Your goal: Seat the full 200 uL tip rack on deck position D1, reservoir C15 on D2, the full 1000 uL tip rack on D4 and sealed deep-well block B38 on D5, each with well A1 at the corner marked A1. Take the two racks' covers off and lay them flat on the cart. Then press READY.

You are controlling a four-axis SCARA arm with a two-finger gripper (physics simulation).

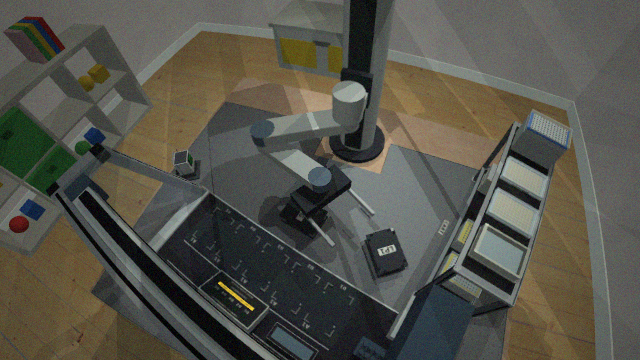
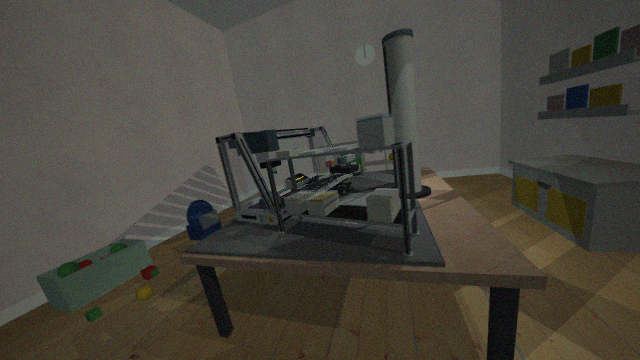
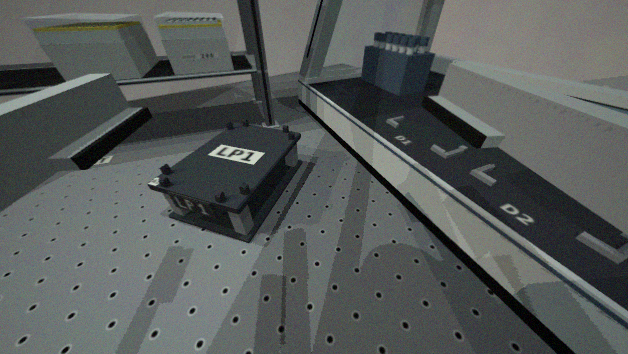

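My gripper [image 1: 352, 229] [image 3: 290, 90] is open and empty, with its two fingers wide apart above the bench between the deck [image 3: 345, 95] and the shelf rack [image 1: 492, 291] [image 2: 406, 200] [image 3: 260, 65]. A blue-rimmed tip rack [image 1: 542, 137] [image 2: 375, 132] stands at the far end of the top shelf. An open, pale tray [image 1: 500, 250], like a reservoir, is at the near end. Two yellow-banded tip boxes [image 3: 95, 50] [image 3: 195, 52] stand on the lower shelf; one reads 200. The D1 and D2 corner brackets hold no labware. Block B38 and READY cannot be made out.
The black stand LP1 [image 1: 387, 260] [image 3: 215, 172] is on the perforated mat ahead of the gripper. Another dark stand [image 1: 300, 217] is partly under the gripper. A blue tube rack [image 3: 400, 70] stands beyond D1. Frame bars surround the deck. A small cube-shaped device [image 1: 183, 162] is at the left.
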